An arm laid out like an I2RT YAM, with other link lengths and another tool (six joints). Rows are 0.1 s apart.
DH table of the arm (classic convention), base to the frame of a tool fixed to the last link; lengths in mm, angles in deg. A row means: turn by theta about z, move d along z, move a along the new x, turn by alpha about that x. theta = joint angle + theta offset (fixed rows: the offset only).
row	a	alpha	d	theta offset
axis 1	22.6	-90	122.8	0
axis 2	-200.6	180	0	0
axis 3	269.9	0	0	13.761
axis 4	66.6	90	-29.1	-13.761
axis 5	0	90	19	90
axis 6	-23.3	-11.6	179.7	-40.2
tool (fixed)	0	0	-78.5	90
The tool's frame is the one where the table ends.
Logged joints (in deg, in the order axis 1, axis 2, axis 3, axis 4, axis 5, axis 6), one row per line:
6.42 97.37 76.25 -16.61 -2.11 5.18
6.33 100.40 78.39 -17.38 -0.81 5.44
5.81 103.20 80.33 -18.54 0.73 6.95
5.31 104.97 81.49 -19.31 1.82 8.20
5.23 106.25 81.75 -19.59 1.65 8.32
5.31 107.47 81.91 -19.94 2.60 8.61
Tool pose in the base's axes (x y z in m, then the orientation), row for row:
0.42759 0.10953 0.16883 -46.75 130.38 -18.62
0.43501 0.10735 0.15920 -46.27 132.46 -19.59
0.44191 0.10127 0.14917 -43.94 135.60 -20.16
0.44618 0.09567 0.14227 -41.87 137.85 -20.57
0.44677 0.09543 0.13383 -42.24 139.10 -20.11
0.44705 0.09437 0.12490 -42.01 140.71 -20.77
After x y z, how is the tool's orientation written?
As a rotation vector, in degrees.
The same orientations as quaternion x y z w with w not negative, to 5 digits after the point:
-0.31410 0.87598 -0.12510 0.34404
-0.30850 0.88317 -0.13062 0.32829
-0.29025 0.89573 -0.13317 0.30935
-0.27479 0.90470 -0.13500 0.29630
-0.27580 0.90822 -0.13130 0.28605
-0.27250 0.91271 -0.13472 0.27304

